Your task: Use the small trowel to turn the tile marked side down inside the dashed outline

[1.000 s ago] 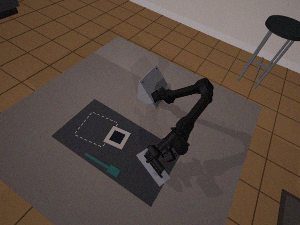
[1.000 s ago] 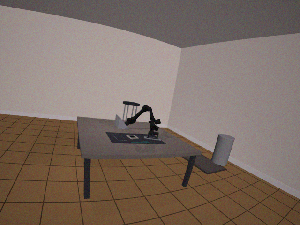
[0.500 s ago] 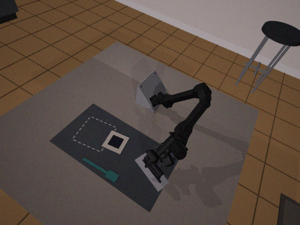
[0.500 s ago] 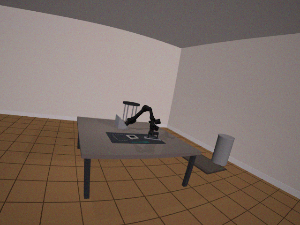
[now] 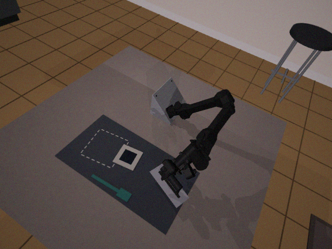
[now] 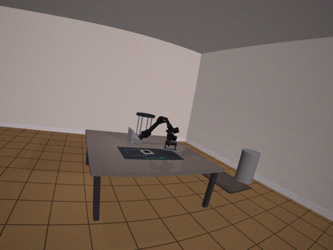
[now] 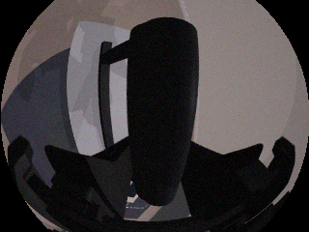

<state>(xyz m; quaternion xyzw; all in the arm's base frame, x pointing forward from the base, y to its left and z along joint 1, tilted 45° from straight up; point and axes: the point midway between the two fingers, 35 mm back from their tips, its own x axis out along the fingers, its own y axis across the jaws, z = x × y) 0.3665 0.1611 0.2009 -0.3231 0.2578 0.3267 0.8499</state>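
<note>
Right now my gripper tip is 10 mm short of the dark mat, 200 mm to the left of it and 120 mm above it. The rest, counted from my gripper tip: tile (10 mm behind, 230 mm to the right, 100 mm below); then teal trowel (150 mm ahead, 160 mm to the right, 100 mm below).
</note>
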